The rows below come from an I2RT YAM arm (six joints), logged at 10 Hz.
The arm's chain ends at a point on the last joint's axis. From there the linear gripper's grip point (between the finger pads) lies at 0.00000 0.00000 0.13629 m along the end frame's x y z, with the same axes.
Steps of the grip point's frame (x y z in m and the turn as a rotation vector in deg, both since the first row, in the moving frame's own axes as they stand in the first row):
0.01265, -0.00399, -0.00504, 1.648, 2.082, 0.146
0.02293, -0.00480, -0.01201, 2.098, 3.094, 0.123
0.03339, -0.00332, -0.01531, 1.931, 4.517, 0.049
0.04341, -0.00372, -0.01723, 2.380, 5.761, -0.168
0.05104, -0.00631, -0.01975, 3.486, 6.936, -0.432
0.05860, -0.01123, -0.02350, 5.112, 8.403, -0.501
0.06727, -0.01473, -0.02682, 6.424, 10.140, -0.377
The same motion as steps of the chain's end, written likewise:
0.00769, -0.00008, -0.00489, 1.648, 2.082, 0.146
0.01557, 0.00018, -0.01172, 2.098, 3.094, 0.123
0.02266, 0.00126, -0.01481, 1.931, 4.517, 0.049
0.02974, 0.00195, -0.01642, 2.380, 5.761, -0.168
0.03462, 0.00202, -0.01850, 3.486, 6.936, -0.432
0.03876, 0.00096, -0.02150, 5.112, 8.403, -0.501
0.04338, 0.00052, -0.02384, 6.424, 10.140, -0.377

